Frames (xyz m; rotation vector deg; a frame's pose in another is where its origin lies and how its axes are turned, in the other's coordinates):
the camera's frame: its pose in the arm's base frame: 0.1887 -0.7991 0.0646 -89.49 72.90 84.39
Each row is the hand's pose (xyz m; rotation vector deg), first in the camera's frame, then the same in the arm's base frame.
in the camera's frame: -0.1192 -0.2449 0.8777 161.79 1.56 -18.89
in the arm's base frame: 0.1138 0.1137 -0.0108 20.86 71.32 -55.57
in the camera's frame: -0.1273 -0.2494 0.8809 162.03 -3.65 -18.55
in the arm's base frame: 0.1176 0.1199 -0.0043 23.30 69.73 -52.96
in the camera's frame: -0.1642 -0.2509 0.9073 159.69 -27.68 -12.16
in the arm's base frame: 0.1130 0.1527 0.0268 34.67 65.13 -38.61
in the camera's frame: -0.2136 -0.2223 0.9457 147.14 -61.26 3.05
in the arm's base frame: 0.0773 0.1893 0.0729 50.11 60.42 -13.52
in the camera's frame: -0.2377 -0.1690 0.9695 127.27 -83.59 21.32
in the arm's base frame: 0.0216 0.1988 0.1009 60.89 59.66 11.91
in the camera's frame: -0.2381 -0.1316 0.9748 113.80 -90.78 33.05
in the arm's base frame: -0.0150 0.1913 0.1066 65.17 61.64 26.79
